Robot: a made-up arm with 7 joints. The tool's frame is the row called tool. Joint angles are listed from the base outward.
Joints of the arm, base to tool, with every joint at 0 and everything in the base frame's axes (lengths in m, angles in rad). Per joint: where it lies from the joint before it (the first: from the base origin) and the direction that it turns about. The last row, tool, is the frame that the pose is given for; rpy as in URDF.
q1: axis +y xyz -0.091 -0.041 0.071
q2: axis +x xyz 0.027 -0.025 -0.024
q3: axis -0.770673 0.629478 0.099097 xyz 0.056 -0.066 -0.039
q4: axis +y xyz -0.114 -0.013 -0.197
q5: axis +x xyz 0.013 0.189 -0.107
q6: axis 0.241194 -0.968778 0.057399 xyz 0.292 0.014 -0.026
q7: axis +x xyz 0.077 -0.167 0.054
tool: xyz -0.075 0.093 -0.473 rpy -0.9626 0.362 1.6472
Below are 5 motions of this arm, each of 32 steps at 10 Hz.
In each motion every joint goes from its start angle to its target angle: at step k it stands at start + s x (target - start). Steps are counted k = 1, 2, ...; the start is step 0. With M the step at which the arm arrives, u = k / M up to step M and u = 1 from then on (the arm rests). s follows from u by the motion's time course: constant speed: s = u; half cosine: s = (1 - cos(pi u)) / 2; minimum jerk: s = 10 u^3 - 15 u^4 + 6 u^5.
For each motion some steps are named. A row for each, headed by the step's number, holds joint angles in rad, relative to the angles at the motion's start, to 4 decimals.
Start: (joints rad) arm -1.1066 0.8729 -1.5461 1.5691 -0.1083 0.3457 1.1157
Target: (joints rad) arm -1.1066 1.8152 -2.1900 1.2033 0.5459 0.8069 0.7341
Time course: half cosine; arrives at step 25
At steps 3, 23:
3: 0.0000 0.0331 -0.0226 -0.0128 0.0230 0.0162 -0.0134
23: 0.0000 0.9275 -0.6338 -0.3601 0.6439 0.4540 -0.3756

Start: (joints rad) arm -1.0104 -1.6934 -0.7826 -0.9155 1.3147 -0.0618 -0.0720
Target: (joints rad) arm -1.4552 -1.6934 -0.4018 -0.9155 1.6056 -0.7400 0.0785
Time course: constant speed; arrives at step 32
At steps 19, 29, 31, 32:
19: -0.2641 0.0000 0.2261 0.0000 0.1727 -0.4027 0.0894
29: -0.4031 0.0000 0.3451 0.0000 0.2636 -0.6146 0.1364
31: -0.4309 0.0000 0.3689 0.0000 0.2818 -0.6570 0.1458
32: -0.4448 0.0000 0.3808 0.0000 0.2909 -0.6782 0.1505

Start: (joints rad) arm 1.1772 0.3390 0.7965 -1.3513 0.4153 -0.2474 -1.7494
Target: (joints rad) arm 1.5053 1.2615 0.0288 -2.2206 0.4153 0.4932 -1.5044
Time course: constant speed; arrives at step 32
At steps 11, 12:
11: 0.1128 0.3171 -0.2639 -0.2988 0.0000 0.2546 0.0842
12: 0.1230 0.3459 -0.2879 -0.3260 0.0000 0.2777 0.0919

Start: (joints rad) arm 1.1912 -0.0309 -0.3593 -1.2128 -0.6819 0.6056 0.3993
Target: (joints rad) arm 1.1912 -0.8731 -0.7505 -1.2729 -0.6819 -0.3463 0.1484
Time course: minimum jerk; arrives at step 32
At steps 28, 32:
28: 0.0000 -0.8287 -0.3849 -0.0591 0.0000 -0.9366 -0.2469
32: 0.0000 -0.8422 -0.3912 -0.0601 0.0000 -0.9519 -0.2509

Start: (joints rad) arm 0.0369 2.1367 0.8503 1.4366 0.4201 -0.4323 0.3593
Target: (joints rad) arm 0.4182 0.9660 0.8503 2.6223 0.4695 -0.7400 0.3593
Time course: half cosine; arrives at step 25
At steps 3, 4, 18, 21, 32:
3: 0.0134 -0.0411 0.0000 0.0416 0.0017 -0.0108 0.0000
4: 0.0236 -0.0724 0.0000 0.0733 0.0031 -0.0190 0.0000
18: 0.3122 -0.9585 0.0000 0.9707 0.0404 -0.2519 0.0000
21: 0.3577 -1.0983 0.0000 1.1124 0.0463 -0.2887 0.0000
32: 0.3813 -1.1707 0.0000 1.1857 0.0494 -0.3077 0.0000

